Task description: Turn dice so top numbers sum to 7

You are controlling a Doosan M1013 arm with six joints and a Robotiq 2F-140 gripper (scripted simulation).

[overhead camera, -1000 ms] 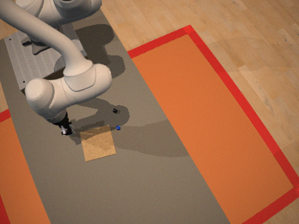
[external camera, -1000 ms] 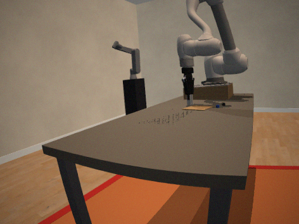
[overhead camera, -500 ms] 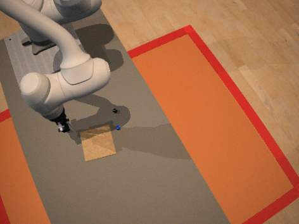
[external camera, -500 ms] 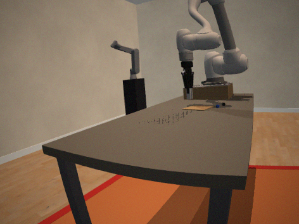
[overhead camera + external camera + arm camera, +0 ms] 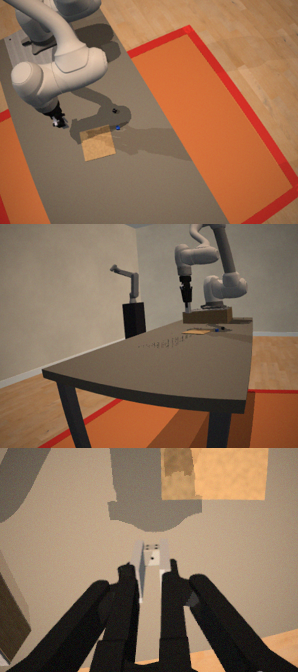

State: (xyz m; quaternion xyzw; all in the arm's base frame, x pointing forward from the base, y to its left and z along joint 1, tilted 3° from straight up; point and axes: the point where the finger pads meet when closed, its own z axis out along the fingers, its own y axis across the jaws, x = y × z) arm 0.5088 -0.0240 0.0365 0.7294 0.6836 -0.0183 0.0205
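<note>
My hand is 130 mm above the tan mat, 90 mm to the right of it and 90 mm short of it. From my hand the other things lie so: black die (220 mm to the left, 130 mm below, 20 mm behind); then white die (30 mm below); then blue die (210 mm to the left, 130 mm below, 60 mm ahead).
</note>
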